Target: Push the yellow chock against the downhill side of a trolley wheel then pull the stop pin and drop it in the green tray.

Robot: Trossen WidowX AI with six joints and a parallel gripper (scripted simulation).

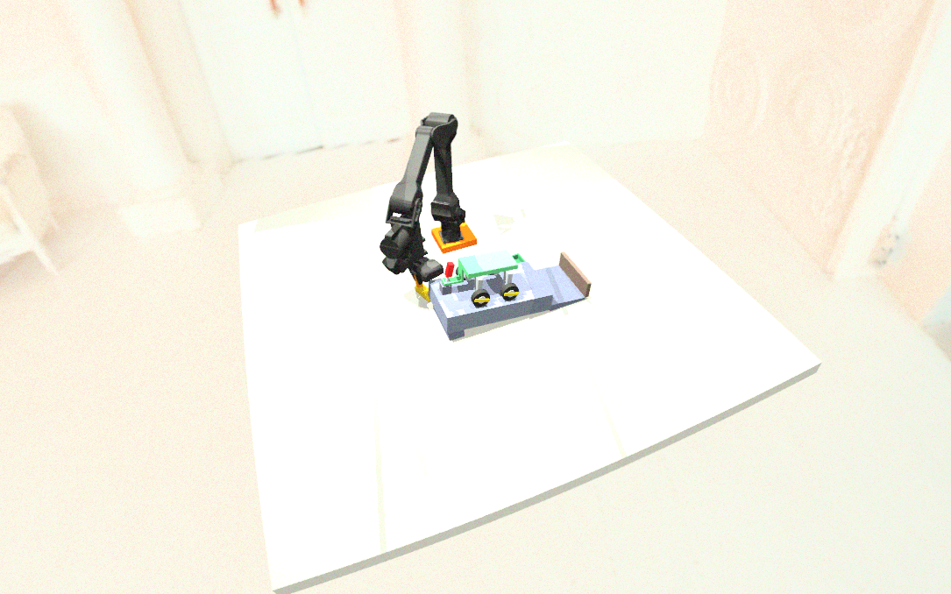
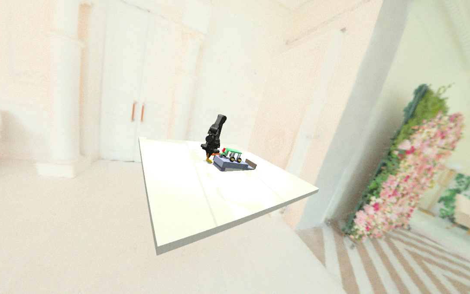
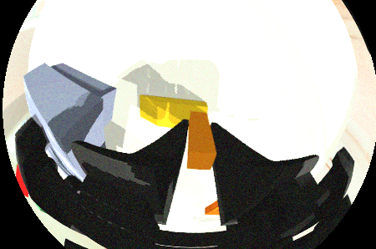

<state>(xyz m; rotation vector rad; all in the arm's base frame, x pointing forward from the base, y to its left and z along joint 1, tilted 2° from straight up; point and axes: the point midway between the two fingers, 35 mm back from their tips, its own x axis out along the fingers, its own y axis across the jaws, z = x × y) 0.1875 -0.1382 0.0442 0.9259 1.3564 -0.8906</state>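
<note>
Now: the red-headed stop pin 13 cm ahead of my gripper tip, 10 cm above it and 6 cm to the left of it. The rest, counted from my gripper tip: grey-blue ramp: 16 cm to the left, 14 cm ahead, 2 cm above; then yellow chock: 2 cm ahead, 1 cm to the left, 1 cm below; then trolley: 16 cm to the left, 14 cm ahead, 8 cm above.
</note>
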